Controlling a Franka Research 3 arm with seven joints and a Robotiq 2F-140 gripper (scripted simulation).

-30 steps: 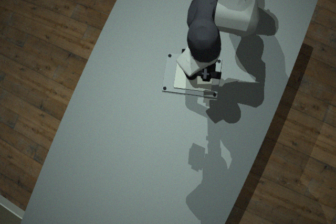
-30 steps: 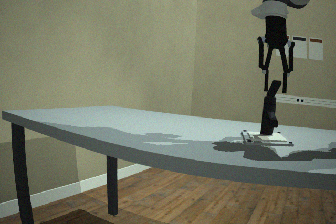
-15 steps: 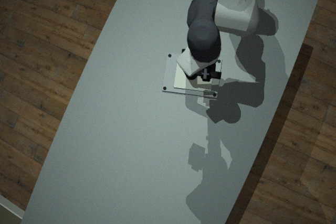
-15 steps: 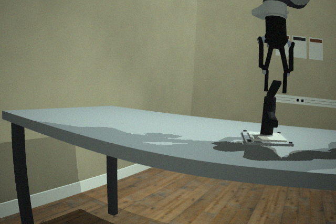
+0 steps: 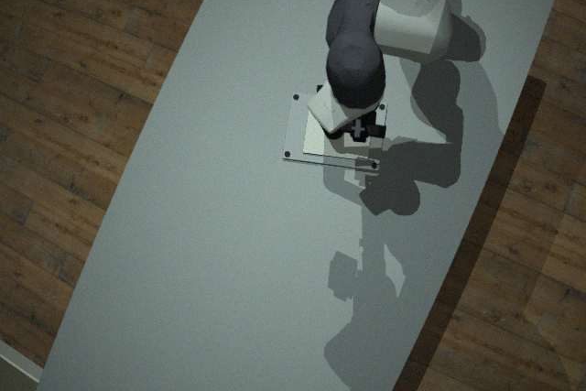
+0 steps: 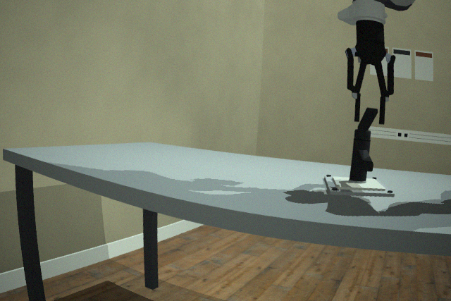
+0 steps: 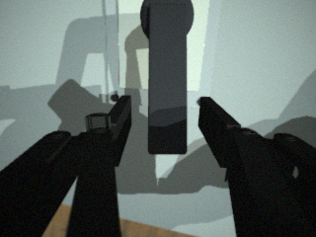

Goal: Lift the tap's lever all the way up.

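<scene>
Right now my hand is 1 cm short of the lever, 3 cm to the left of it and 2 cm above it. Round my hand: tap (2 cm ahead, 5 cm to the right, 8 cm below).
</scene>
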